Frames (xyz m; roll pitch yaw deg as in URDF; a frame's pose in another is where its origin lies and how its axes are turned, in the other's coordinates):
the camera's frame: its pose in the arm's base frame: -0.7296 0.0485 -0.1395 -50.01 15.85 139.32
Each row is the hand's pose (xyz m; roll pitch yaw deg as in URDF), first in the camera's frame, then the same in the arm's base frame.
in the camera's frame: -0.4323 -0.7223 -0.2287 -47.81 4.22 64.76
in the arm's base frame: -0.0816 0.3347 0.3695 -54.67 55.74 -152.30
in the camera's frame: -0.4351 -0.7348 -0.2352 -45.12 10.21 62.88
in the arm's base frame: -0.0722 0.3438 0.3755 -56.30 61.37 -157.63
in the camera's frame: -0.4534 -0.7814 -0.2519 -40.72 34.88 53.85
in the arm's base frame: -0.0362 0.3691 0.4045 -111.50 76.89 136.18
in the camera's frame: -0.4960 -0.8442 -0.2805 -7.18 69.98 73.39
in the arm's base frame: 0.0293 0.3949 0.4448 167.27 58.14 34.00
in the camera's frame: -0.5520 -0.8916 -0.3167 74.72 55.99 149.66
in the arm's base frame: 0.1054 0.4063 0.4726 148.00 36.08 -6.55
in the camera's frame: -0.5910 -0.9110 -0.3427 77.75 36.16 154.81
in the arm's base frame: 0.1554 0.4061 0.4815 137.33 24.74 -25.93
